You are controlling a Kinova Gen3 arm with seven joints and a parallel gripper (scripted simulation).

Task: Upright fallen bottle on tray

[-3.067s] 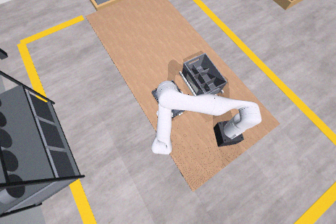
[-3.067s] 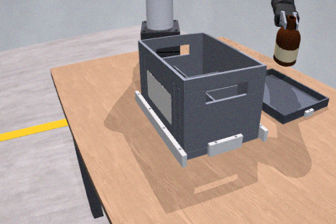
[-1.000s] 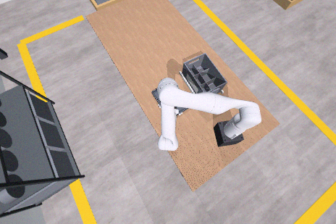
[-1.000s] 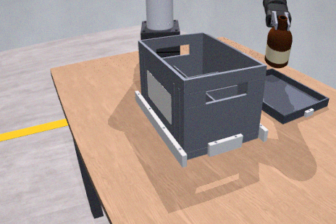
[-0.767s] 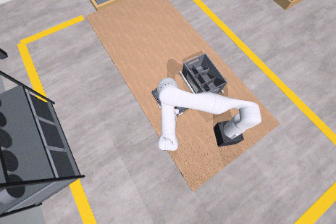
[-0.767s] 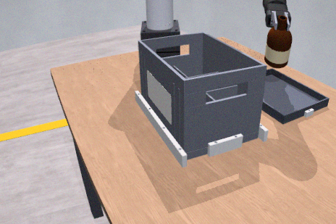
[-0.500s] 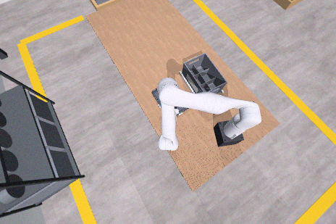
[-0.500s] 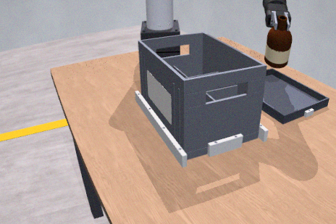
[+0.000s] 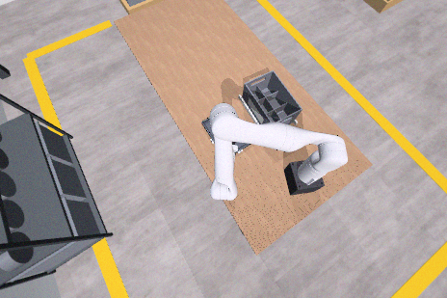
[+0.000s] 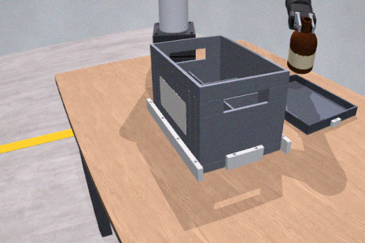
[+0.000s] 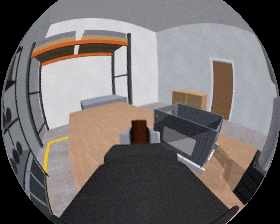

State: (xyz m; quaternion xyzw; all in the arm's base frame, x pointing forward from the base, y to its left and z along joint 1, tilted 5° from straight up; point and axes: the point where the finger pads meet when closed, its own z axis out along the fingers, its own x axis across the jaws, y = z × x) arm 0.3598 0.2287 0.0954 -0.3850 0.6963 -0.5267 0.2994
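Now: hand 1 cm past the brown bottle, 1 cm to the right of it and 5 cm above it. Round my hand: dark grey tray: 3 cm ahead, 1 cm to the right, 19 cm below; dark grey crate: 4 cm ahead, 28 cm to the right, 12 cm below.
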